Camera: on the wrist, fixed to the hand. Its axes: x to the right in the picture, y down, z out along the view.
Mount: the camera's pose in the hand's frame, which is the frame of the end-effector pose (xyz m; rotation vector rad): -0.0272 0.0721 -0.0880 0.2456 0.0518 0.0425
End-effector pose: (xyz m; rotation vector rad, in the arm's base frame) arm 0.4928 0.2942 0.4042 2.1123 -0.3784 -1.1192
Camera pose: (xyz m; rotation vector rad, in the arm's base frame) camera 0.5530 0.2975 0.5044 2.3294 -0.5579 -1.0350
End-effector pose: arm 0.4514 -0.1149 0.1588 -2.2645 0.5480 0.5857
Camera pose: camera 0.4123 -0.2204 0.1910 -2.0445 0.6580 0.4548
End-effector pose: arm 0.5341 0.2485 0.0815 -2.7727 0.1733 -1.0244
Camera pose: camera 0.4527 0.1714 0.1150 -2.5139 0.1049 -1.0321
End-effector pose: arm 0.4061 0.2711 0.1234 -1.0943 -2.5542 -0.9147
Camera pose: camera 0.4727 0.2390 0.2141 -1.0334 -2.5083 -0.5911
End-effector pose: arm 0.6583 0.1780 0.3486 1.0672 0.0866 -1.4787
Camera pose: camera 0.7607 0.2344 0.3532 1.2974 -0.0830 -1.4489
